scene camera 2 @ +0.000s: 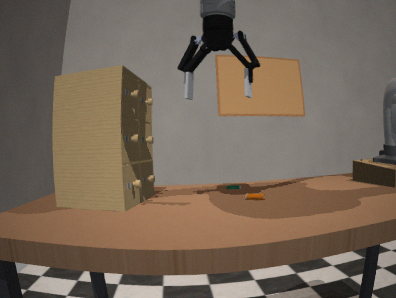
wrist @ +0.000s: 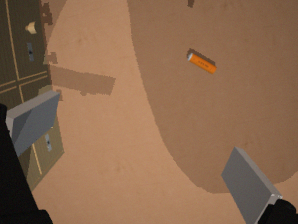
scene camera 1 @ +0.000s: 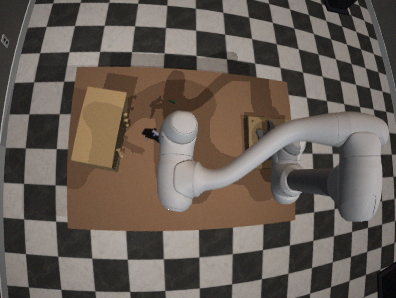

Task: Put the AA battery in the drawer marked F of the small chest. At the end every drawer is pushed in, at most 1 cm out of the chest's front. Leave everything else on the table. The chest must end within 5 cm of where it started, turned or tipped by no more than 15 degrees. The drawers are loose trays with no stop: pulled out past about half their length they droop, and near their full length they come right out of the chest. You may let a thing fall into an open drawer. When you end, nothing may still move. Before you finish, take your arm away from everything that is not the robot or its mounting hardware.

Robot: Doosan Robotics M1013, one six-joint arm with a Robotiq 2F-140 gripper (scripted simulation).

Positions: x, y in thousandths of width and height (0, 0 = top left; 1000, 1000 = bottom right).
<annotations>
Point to a wooden chest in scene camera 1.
At 244, 458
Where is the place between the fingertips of the gripper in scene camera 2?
At 549, 327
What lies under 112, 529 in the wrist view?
The gripper.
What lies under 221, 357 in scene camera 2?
A wooden chest.
</annotations>
